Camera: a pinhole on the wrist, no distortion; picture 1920 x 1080 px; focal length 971.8 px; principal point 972.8 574.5 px. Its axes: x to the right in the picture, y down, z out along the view. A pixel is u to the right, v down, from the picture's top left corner.
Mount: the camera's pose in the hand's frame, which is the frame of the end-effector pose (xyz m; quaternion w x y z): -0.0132 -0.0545 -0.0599 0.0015 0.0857 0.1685 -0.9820
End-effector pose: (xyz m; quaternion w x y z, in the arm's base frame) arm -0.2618 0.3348 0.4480 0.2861 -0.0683 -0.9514 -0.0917
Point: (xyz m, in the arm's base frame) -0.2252 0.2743 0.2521
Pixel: 1431.4 368.1
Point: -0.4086 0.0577 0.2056
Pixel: 883.3 1034.9
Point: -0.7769 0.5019 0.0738
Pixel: 364.4 83.7
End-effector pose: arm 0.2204 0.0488 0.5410 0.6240 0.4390 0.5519 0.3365
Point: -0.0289 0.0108 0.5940
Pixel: behind the camera
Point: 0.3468 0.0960 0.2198
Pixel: outside the picture
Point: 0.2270 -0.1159 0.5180
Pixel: 1841.8 516.8
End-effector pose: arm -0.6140 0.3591 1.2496 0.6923 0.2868 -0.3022 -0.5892
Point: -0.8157 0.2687 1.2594
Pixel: 455.9 595.7
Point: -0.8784 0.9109 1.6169
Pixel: outside the picture
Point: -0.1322 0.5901 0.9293
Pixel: behind the camera
